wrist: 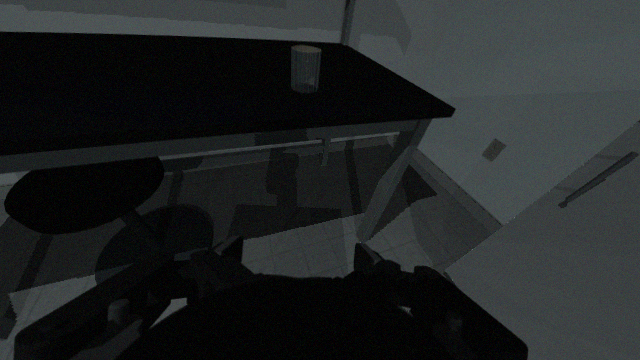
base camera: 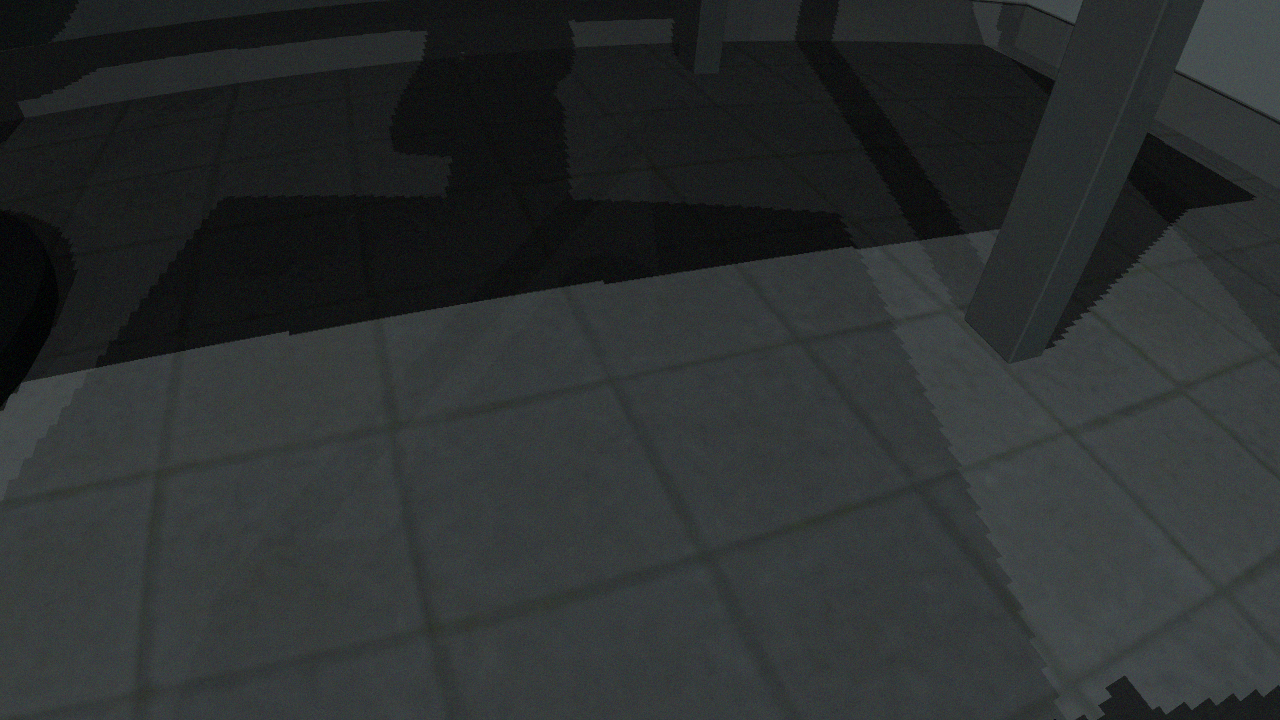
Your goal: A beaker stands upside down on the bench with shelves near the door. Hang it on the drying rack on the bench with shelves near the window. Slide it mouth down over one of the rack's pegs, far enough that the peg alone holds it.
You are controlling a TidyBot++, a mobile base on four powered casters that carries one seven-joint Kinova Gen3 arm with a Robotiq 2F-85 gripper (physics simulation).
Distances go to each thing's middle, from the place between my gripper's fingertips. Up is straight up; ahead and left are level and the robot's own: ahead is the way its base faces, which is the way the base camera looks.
Right now the beaker [wrist: 305, 60] is 48 cm ahead of my hand and 1 cm to the left of it.
